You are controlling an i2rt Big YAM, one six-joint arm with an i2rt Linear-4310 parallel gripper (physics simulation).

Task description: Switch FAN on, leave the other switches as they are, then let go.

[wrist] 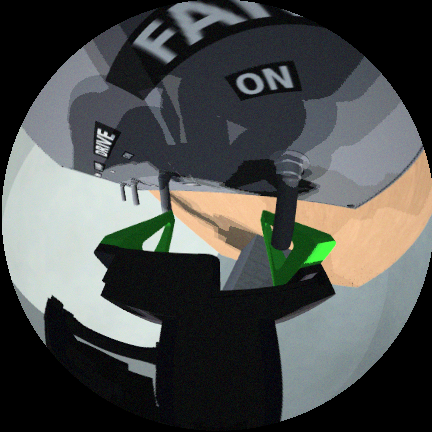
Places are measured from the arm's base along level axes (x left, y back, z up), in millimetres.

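Where they show: gripper, fingertip midpoint: point(217, 214).
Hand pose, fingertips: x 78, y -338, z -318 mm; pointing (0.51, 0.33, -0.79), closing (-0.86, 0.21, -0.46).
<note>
Each offset is from my fingertips to the top centre of the thing. "*": to the spot under its first point. Level surfaces: height alone.
The FAN switch's dark round lever {dx -60, dy -49, dz +27 mm} point(285, 215) sticks out from the grey panel point(200, 120), below the white-on-black ON label {* dx -48, dy -106, dz +12 mm} point(265, 80) and the large, partly cut-off FAN label point(192, 30). Which way the lever is set I cannot tell. My gripper point(217, 214) is open, its two green fingers spread wide with nothing held. The lever overlaps the right finger in the view, to the right of the gap between the fingertips; whether they touch I cannot tell. Another dark lever {dx +57, dy -23, dz +27 mm} point(165, 192) stands near the left fingertip, below and right of the DRIVE label {dx +75, dy -103, dz +29 mm} point(105, 141).
Two smaller levers point(135, 192) point(123, 192) stand farther along the panel at the left. The panel's lower edge runs across above the fingers. A light wooden surface {dz -105 mm} point(380, 225) lies beyond at the right, and a grey angular shape point(250, 267) shows behind the gripper.
</note>
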